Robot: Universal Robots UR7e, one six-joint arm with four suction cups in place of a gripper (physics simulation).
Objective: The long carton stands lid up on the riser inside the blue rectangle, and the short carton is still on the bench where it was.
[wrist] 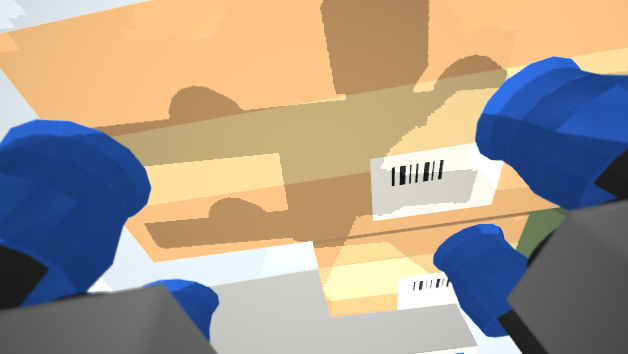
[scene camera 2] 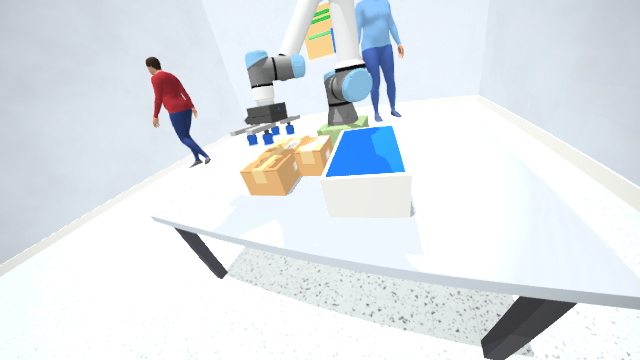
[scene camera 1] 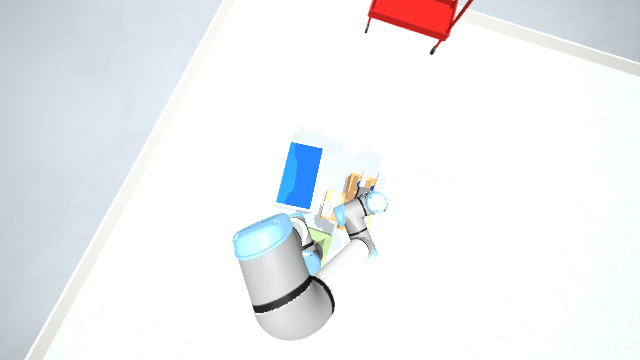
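Where they show: hand at its tool point: (wrist: 325,223) (scene camera 2: 273,138); arm's base at its link origin: (scene camera 2: 343,121).
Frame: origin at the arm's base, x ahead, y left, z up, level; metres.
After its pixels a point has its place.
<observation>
The long carton (scene camera 1: 354,186) @[x 0.398, y -0.147, z -0.001 m] (scene camera 2: 270,177) @[x 0.471, y -0.151, z -0.028 m] (wrist: 240,137) @[x 0.373, y -0.208, z 0.000 m] stands on the bench, lid up, with tape along its top and a barcode label. The short carton (scene camera 1: 332,197) @[x 0.309, y -0.048, z 0.000 m] (scene camera 2: 312,159) @[x 0.346, y -0.047, z -0.033 m] (wrist: 370,260) @[x 0.304, y -0.091, z 0.000 m] stands close beside it on the bench, on the riser side. The white riser (scene camera 2: 367,197) @[x 0.556, y 0.167, z -0.038 m] (wrist: 270,305) @[x 0.428, y 0.053, z -0.058 m] has the blue rectangle (scene camera 1: 305,175) @[x 0.380, y 0.122, z 0.017 m] (scene camera 2: 365,150) @[x 0.414, y 0.152, z 0.017 m] on its top, with no carton on it. My gripper (scene camera 1: 365,186) (scene camera 2: 271,134) (wrist: 320,215) @[x 0.331, y -0.190, z 0.057 m] is open: its four blue cups hang above the long carton's lid, apart from it, and hold nothing. The arm hides part of both cartons in scene camera 1.
The arm's green base block (scene camera 1: 322,240) @[x 0.084, y -0.054, z 0.001 m] (scene camera 2: 361,121) @[x 0.041, y 0.096, z -0.001 m] stands behind the short carton and the riser. The bench (scene camera 2: 450,240) @[x 0.613, y 0.337, z -0.103 m] ends at a front edge. Two people (scene camera 2: 172,95) (scene camera 2: 377,30) stand behind it. A red cart (scene camera 1: 407,26) stands far off.
</observation>
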